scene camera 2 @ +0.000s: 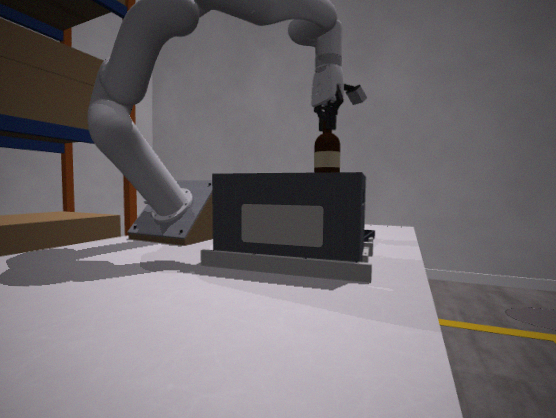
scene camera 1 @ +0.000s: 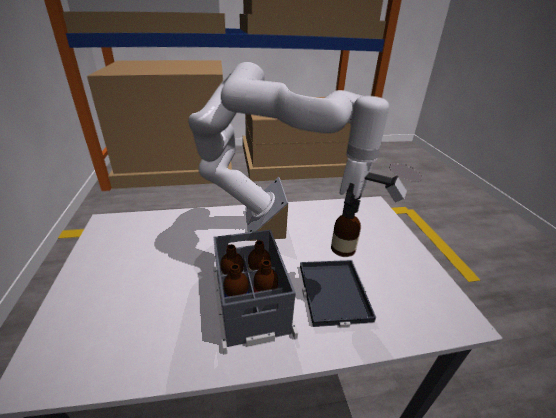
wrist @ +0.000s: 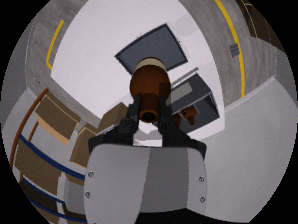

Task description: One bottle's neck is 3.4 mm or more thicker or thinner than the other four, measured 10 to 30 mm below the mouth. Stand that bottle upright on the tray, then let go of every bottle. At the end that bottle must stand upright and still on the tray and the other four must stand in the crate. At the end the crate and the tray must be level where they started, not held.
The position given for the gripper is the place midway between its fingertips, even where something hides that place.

Observation:
In view: the gripper point(scene camera 2: 327, 130), a bottle point(scene camera 2: 327, 145), a grey crate point(scene camera 2: 311, 215) and a dark tray point(scene camera 1: 337, 295).
The grey crate also shows in scene camera 1 point(scene camera 1: 238, 327) and in the wrist view point(wrist: 190, 91). The dark tray is seen too in the wrist view point(wrist: 161, 43). The gripper is seen too in scene camera 1 point(scene camera 1: 349, 213) and in the wrist view point(wrist: 149, 103).

